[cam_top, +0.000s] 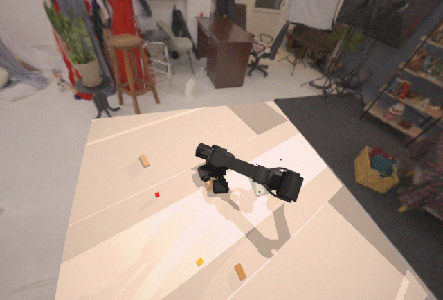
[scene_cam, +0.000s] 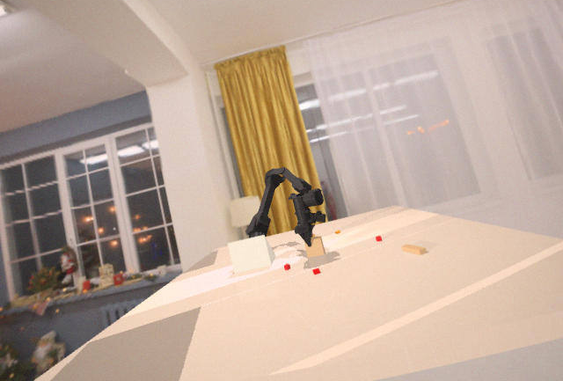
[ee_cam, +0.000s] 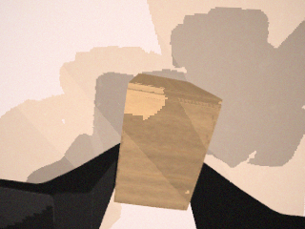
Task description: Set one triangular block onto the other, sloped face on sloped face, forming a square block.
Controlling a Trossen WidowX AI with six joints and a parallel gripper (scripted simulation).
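My gripper tip is 3 cm short of the tan triangular block and 2 cm above it. Also, from my gripper tip: tan bar: 33 cm ahead, 20 cm to the right, 3 cm below; orange-brown bar: 36 cm to the left, 4 cm below, 1 cm behind; orange block: 29 cm to the left, 13 cm ahead, 4 cm below.
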